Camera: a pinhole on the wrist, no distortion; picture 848 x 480 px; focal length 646.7 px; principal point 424.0 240.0 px. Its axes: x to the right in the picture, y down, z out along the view. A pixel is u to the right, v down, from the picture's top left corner.
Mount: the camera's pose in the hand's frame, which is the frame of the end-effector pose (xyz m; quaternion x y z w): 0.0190 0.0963 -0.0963 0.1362 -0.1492 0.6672 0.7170
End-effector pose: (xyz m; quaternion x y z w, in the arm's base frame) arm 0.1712 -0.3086 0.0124 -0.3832 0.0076 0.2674 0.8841
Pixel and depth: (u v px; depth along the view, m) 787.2 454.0 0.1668
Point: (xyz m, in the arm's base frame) 0.0654 -0.1934 0.0053
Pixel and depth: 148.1 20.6 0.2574
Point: 0.2840 -0.2634 0.1366
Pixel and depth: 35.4 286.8 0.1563
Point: 0.1905 -0.3318 0.0543
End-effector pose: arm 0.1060 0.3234 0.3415 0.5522 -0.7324 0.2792 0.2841
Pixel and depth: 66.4 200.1 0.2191
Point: 0.1946 0.2469 0.3250
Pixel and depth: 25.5 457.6 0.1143
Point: 0.1246 0.3529 0.3357
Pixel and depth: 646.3 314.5 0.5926
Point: 0.0092 -0.0100 -0.0641
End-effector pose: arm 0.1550 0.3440 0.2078 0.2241 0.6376 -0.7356 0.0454
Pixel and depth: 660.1 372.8 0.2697
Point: 0.1675 0.1379 0.1619
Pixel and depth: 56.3 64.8 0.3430
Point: -0.0414 0.2683 0.3919
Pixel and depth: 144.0 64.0 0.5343
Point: -0.1642 0.1436 0.4922
